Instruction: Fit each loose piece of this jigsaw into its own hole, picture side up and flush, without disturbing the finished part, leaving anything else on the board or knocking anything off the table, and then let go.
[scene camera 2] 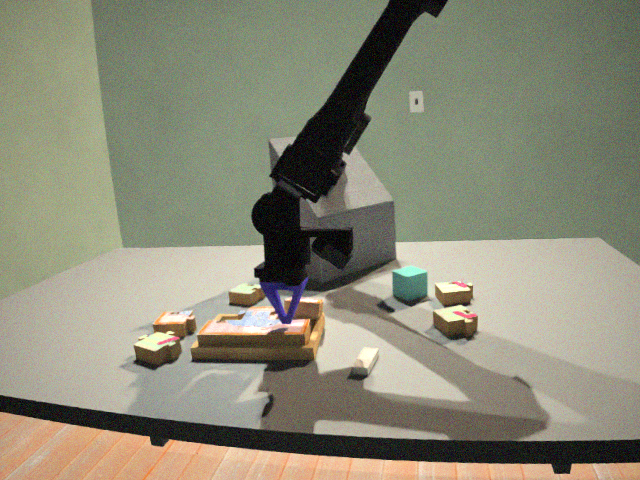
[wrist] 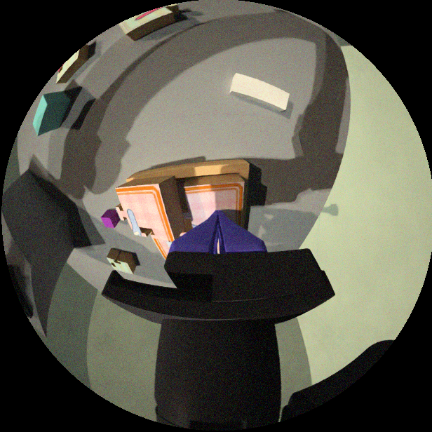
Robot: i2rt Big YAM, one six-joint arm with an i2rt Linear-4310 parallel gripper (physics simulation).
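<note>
The wooden tray (scene camera 2: 253,354) (wrist: 220,167) holds the joined picture part (scene camera 2: 253,338) (wrist: 212,195), pink and blue with an orange border. A pink, orange-edged piece (scene camera 2: 306,309) (wrist: 142,200) stands higher than the part beside it, at the tray's back right in the scene view; its underside is hidden. Another orange-edged piece (scene camera 2: 175,324) lies on the table left of the tray. My gripper (scene camera 2: 285,321) (wrist: 217,214) is shut and empty, its tips low over the picture's right part in the scene view. The fingers hide some of the picture in the wrist view.
Pale green-topped pieces lie left (scene camera 2: 157,350), behind (scene camera 2: 245,295) (wrist: 122,260) and right (scene camera 2: 453,293) (wrist: 74,64) (scene camera 2: 454,322) (wrist: 152,22) of the tray. A teal cube (scene camera 2: 409,284) (wrist: 52,111), white bar (scene camera 2: 366,360) (wrist: 260,91), purple cube (wrist: 110,218) and large grey block (scene camera 2: 361,237) also stand around.
</note>
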